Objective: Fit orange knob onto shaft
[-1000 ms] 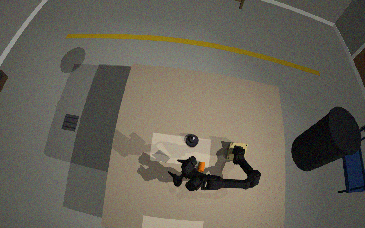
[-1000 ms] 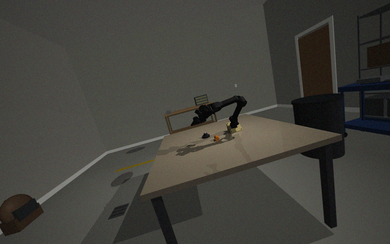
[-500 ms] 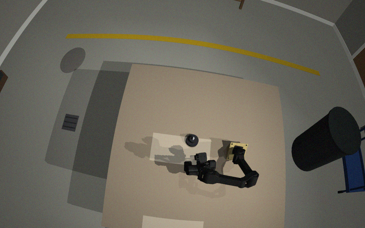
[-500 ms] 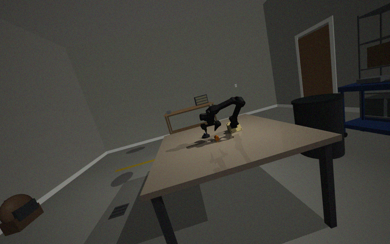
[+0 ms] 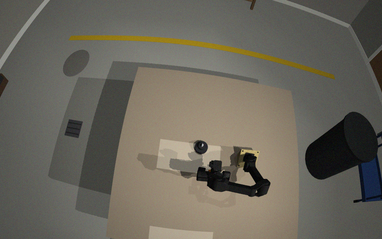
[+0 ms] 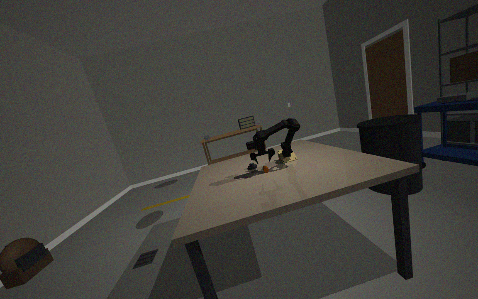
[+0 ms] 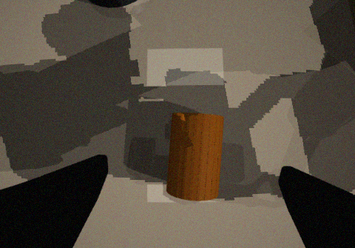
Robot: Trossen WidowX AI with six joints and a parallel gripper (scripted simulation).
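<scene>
The orange knob is 6 cm below my gripper tip and 1 cm to the left of it. Round my gripper tip: round pedestal 18 cm to the right, 8 cm ahead, 5 cm below.
</scene>
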